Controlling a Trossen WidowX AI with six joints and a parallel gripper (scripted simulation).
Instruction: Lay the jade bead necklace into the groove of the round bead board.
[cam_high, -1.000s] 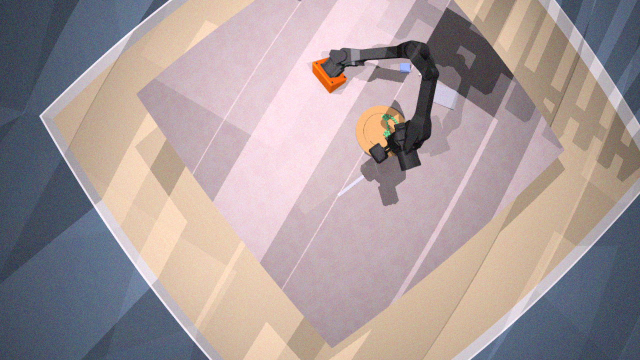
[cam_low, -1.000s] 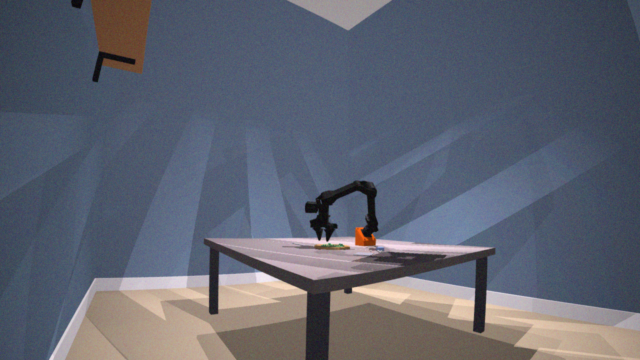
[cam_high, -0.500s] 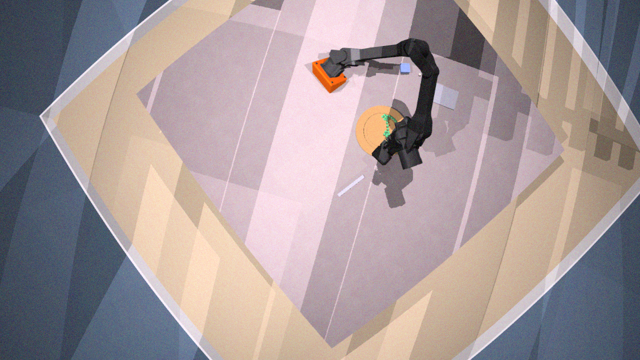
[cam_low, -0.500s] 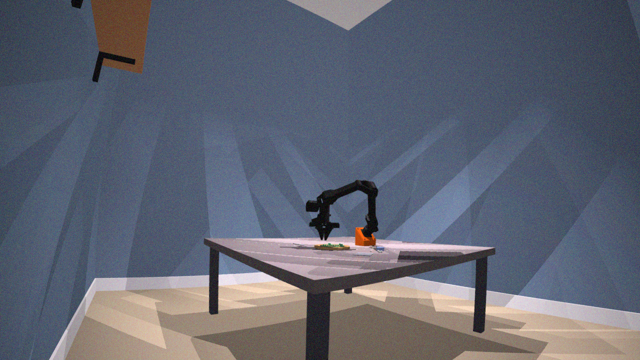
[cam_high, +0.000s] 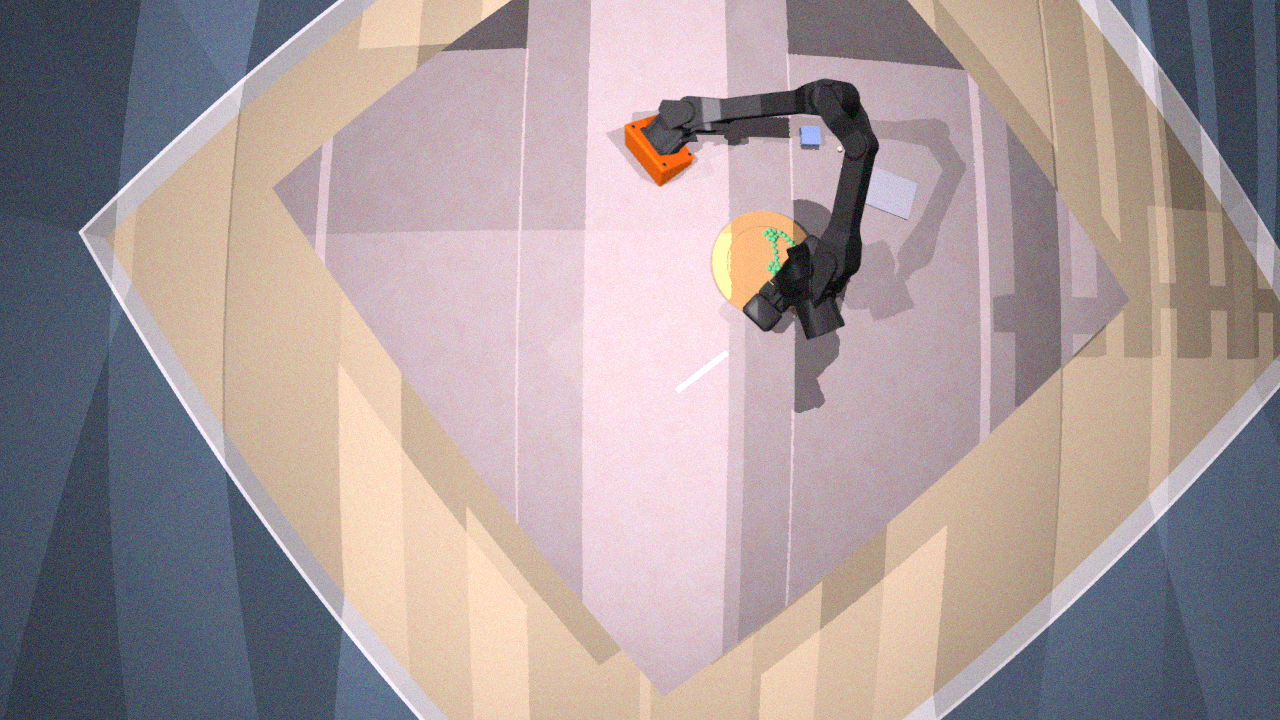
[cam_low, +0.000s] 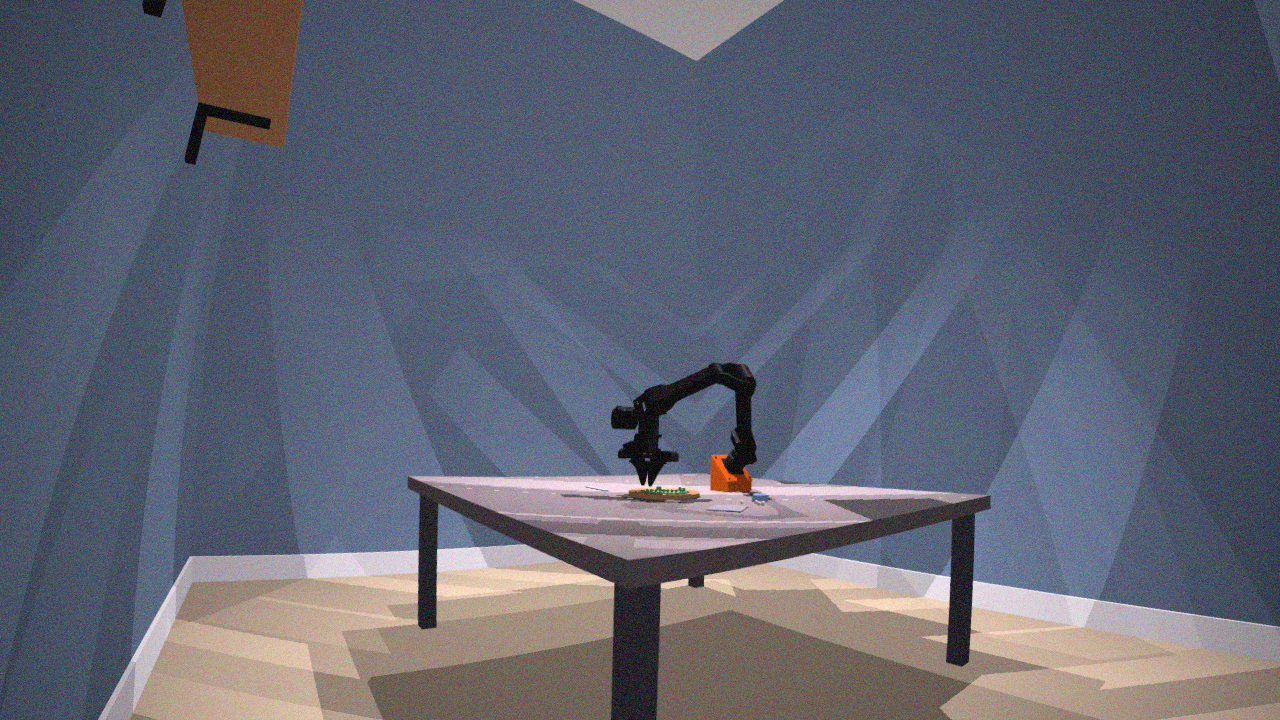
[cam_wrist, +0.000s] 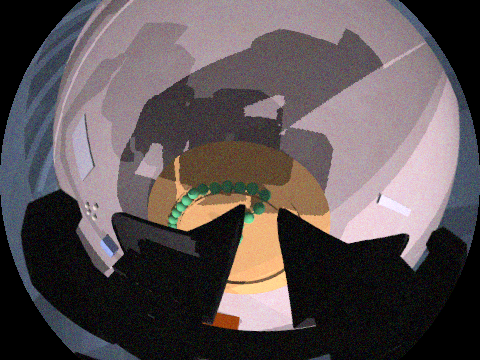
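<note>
Now: gripper tip 6 cm past the round tan bead board, 2 cm above it and 1 cm to the right of it. The rest, counted from my gripper tip: white strip (21 cm to the right, 5 cm ahead, 3 cm below); pale square sheet (31 cm to the left, 3 cm below, 3 cm behind); blue cube (23 cm to the left, 21 cm behind, 2 cm below).
</note>
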